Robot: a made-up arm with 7 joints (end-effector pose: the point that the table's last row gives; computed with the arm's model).
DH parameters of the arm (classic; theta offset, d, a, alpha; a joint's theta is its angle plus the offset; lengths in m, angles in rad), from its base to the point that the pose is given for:
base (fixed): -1.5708 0 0.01 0
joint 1: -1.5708 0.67 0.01 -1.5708
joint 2: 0 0.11 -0.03 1.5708
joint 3: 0 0.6 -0.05 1.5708
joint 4: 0 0.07 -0.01 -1.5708
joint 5: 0 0.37 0 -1.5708
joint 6: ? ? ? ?
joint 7: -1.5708 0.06 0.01 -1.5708
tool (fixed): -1.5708 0 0 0
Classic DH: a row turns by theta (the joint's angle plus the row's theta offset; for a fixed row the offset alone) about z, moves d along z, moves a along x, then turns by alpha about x.
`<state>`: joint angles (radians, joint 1 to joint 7).
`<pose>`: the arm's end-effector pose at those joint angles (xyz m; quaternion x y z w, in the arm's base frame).
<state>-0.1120 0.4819 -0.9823 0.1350 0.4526 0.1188 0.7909</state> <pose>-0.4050 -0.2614 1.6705 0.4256 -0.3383 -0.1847 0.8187</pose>
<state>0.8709 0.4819 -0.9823 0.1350 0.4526 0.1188 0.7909</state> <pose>-0.0155 -0.4864 1.6705 0.5349 -0.0974 0.2235 0.8090</pose>
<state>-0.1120 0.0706 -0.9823 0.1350 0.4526 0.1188 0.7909</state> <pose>0.0227 -0.3095 1.7327 0.3979 -0.1608 -0.2749 0.8604</pose>
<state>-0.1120 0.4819 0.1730 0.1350 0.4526 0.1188 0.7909</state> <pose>-0.2904 -0.0612 1.7183 0.3092 -0.1008 0.3144 0.8919</pose>
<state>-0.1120 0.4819 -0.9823 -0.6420 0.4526 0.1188 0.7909</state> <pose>-0.5434 0.0612 1.5631 0.1310 -0.5764 -0.1130 0.7987</pose>
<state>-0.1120 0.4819 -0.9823 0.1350 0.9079 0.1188 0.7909</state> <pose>-0.3543 -0.2613 1.6929 0.4127 -0.2712 0.0259 0.8692</pose>
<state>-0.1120 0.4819 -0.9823 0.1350 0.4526 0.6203 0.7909</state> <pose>-0.4513 -0.2294 1.6637 0.3204 -0.5457 -0.1088 0.7666</pose>
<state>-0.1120 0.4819 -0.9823 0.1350 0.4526 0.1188 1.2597</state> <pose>-0.4083 -0.2646 1.6714 0.6041 -0.3720 -0.1011 0.6974</pose>
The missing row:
joint 6: -1.5708 0.12 0.09 1.5708
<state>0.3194 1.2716 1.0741 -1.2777 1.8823 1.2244 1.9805</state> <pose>-0.7279 -0.6686 0.7667 0.6311 -0.4347 -0.6218 0.1614</pose>
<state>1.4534 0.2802 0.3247 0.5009 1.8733 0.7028 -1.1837</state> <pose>-0.0963 0.0762 1.6866 0.3484 -0.3503 0.8693 0.0127</pose>
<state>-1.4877 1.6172 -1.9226 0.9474 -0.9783 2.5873 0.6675</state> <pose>-0.4300 0.8683 0.6657 0.4729 0.3385 0.7789 0.2349</pose>
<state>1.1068 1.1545 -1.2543 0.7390 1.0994 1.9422 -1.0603</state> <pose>0.0930 -0.8984 1.0844 0.5054 -0.5115 -0.3946 0.5720</pose>
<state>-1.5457 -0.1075 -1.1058 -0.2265 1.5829 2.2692 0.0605</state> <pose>-0.2016 -0.1463 1.6362 -0.4630 -0.7465 -0.1432 0.4559</pose>
